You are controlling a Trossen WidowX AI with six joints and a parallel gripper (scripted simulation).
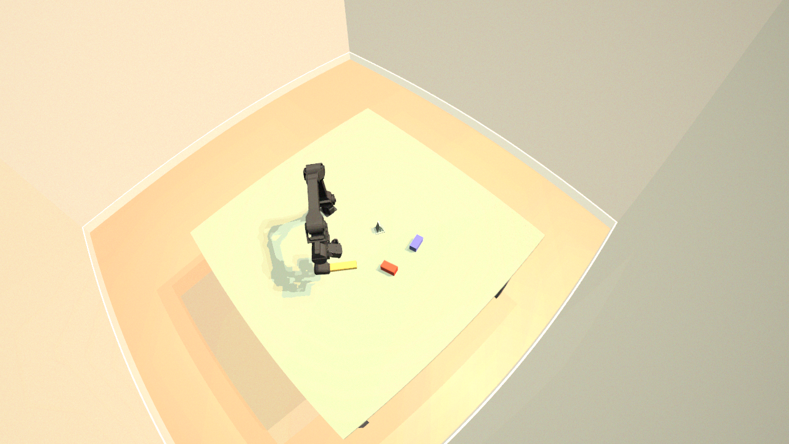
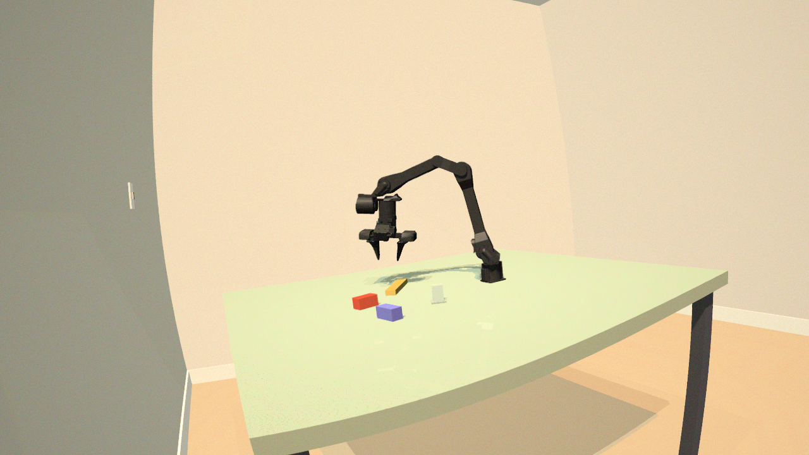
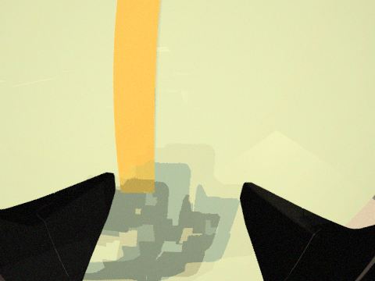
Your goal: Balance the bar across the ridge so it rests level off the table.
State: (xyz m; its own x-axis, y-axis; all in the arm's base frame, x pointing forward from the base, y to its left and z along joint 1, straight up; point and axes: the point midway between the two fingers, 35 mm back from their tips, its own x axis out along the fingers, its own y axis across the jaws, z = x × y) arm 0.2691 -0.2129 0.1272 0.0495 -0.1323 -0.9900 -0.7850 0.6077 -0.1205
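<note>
Now: the yellow bar 8 cm below my gripper tip and 4 cm to the left of it. Also, from my gripper tip: purple block: 38 cm to the left, 16 cm ahead, 8 cm below; red block: 21 cm to the left, 17 cm ahead, 8 cm below.
</note>
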